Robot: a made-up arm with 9 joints. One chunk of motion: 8 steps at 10 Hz.
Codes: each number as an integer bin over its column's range. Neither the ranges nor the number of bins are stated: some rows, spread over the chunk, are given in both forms.
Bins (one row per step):
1: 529 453 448 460 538 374
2: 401 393 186 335 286 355
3: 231 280 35 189 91 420
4: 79 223 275 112 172 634
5: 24 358 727 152 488 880
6: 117 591 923 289 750 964
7: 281 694 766 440 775 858
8: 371 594 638 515 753 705
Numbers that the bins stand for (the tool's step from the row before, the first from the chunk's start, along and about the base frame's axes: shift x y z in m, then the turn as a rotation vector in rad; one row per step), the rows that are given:
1: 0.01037 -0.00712 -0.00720 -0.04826 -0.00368 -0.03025
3: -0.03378 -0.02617 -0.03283 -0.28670 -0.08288 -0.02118
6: -0.05067 0.00808 0.02228 -0.19871 0.03388 0.08610
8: -0.01304 0.00841 0.00460 0.00014 0.03441 0.03502
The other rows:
2: -0.00859 -0.01373 -0.02346 -0.15824 -0.04833 -0.03399
4: -0.05630 -0.03245 -0.01793 -0.35445 -0.06853 0.02102
5: -0.06444 -0.01758 0.01012 -0.31926 -0.01254 0.06953
7: -0.02637 0.01942 0.01254 -0.06585 0.03831 0.06520

